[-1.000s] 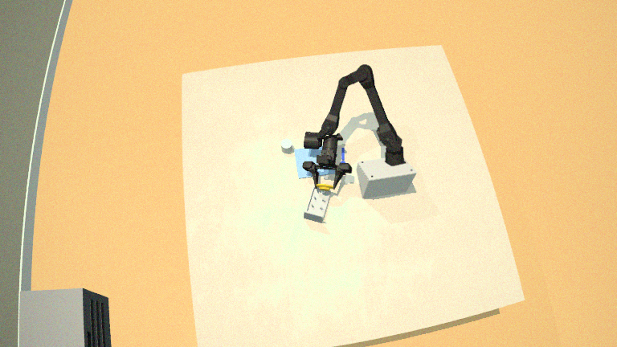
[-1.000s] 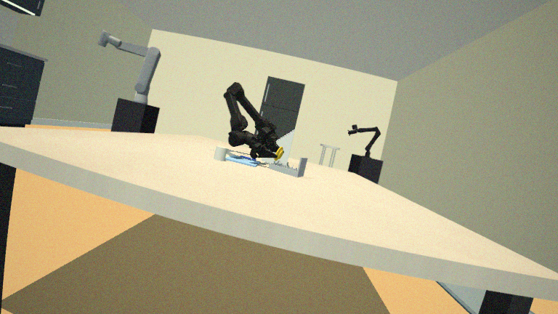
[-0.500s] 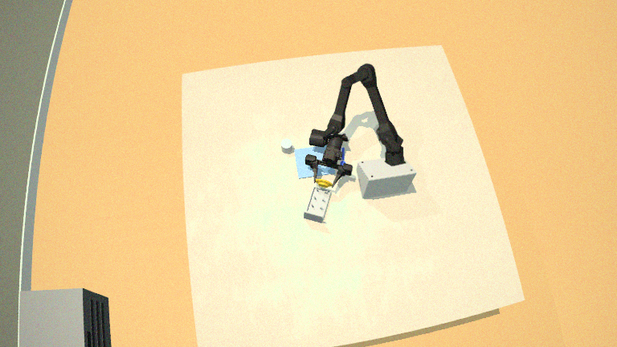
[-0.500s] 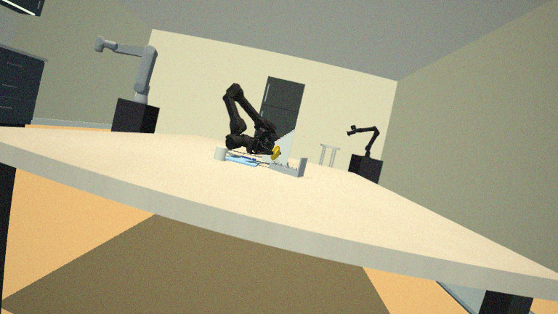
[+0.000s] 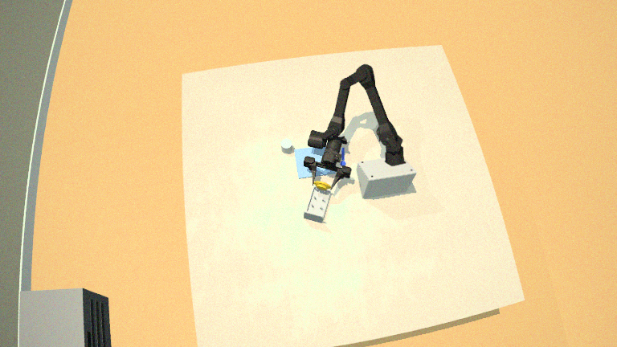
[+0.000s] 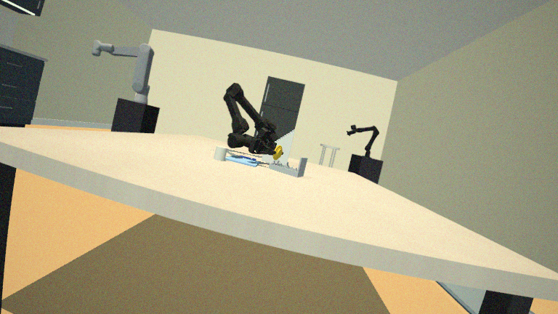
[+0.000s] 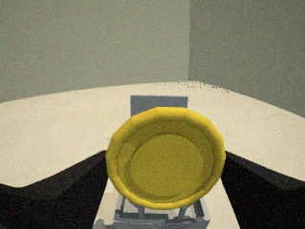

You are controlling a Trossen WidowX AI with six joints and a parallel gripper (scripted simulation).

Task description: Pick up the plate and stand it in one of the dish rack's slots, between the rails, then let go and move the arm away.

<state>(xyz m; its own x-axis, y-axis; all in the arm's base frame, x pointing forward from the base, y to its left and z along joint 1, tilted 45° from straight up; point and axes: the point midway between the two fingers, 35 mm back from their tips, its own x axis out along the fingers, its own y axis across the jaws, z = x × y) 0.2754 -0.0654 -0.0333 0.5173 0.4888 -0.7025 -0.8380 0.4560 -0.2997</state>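
The grey dish rack lies 3 cm ahead of my gripper tip, 4 cm to the left of it and 5 cm below it. The rest, counted from my gripper tip: white cup (8 cm ahead, 23 cm to the right, 5 cm below); then blue spoon (13 cm behind, 12 cm to the right, 7 cm below); then yellow plate (1 cm to the right).
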